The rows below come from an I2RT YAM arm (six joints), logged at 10 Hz.
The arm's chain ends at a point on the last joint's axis. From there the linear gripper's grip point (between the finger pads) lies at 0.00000 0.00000 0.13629 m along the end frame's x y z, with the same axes.
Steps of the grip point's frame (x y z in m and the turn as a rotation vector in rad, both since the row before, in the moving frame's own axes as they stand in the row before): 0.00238 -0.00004 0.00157 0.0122 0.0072 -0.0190; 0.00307 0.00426 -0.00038 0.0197 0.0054 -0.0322; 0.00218 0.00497 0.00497 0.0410 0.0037 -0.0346; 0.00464 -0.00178 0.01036 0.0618 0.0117 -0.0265; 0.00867 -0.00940 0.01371 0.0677 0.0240 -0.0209; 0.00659 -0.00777 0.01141 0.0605 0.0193 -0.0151; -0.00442 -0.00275 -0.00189 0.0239 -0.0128 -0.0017; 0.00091 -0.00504 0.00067 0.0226 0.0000 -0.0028
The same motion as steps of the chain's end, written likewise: 0.00141 0.00163 0.00158 0.0122 0.0072 -0.0190; 0.00238 0.00696 -0.00035 0.0197 0.0054 -0.0322; 0.00177 0.01056 0.00509 0.0410 0.0037 -0.0346; 0.00316 0.00666 0.01063 0.0618 0.0117 -0.0265; 0.00550 -0.00015 0.01406 0.0677 0.0240 -0.0209; 0.00402 0.00049 0.01168 0.0605 0.0193 -0.0151; -0.00267 0.00051 -0.00184 0.0239 -0.0128 -0.0017; 0.00091 -0.00196 0.00070 0.0226 0.0000 -0.0028
